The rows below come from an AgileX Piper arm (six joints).
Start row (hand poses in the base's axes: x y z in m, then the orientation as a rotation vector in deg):
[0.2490 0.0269 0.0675 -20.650 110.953 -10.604]
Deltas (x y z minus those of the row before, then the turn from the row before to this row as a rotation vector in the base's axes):
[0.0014 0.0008 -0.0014 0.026 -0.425 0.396]
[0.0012 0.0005 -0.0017 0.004 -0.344 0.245]
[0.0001 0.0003 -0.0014 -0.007 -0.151 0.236]
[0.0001 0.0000 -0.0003 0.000 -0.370 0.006]
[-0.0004 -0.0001 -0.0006 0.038 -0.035 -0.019]
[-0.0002 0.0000 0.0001 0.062 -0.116 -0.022]
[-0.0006 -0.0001 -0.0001 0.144 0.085 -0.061]
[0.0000 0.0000 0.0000 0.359 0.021 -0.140]
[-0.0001 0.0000 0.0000 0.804 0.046 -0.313]
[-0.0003 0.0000 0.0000 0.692 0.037 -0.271]
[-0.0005 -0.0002 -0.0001 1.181 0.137 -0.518]
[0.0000 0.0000 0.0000 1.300 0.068 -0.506]
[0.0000 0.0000 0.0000 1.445 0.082 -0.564]
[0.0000 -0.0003 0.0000 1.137 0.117 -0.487]
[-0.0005 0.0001 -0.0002 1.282 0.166 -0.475]
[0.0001 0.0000 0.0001 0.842 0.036 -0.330]
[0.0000 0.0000 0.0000 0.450 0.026 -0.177]
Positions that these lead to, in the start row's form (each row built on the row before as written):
[0.2504 0.0277 0.0661 -20.947 110.451 -10.383]
[0.2516 0.0282 0.0644 -21.126 110.060 -10.271]
[0.2517 0.0285 0.0630 -21.333 109.860 -10.146]
[0.2518 0.0285 0.0627 -21.282 109.494 -10.200]
[0.2514 0.0284 0.0621 -21.233 109.465 -10.181]
[0.2512 0.0284 0.0622 -21.153 109.357 -10.154]
[0.2506 0.0283 0.0621 -21.011 109.457 -10.043]
[0.2506 0.0283 0.0621 -20.640 109.516 -9.788]
[0.2505 0.0283 0.0621 -19.809 109.644 -9.216]
[0.2502 0.0283 0.0621 -19.092 109.748 -8.725]
[0.2497 0.0281 0.0620 -17.823 110.000 -7.912]
[0.2497 0.0281 0.0620 -16.476 110.172 -6.985]
[0.2497 0.0281 0.0620 -14.977 110.355 -5.955]
[0.2497 0.0278 0.0620 -13.760 110.547 -5.167]
[0.2492 0.0279 0.0618 -12.460 110.775 -4.225]
[0.2493 0.0279 0.0619 -11.583 110.848 -3.625]
[0.2493 0.0279 0.0619 -11.114 110.892 -3.304]

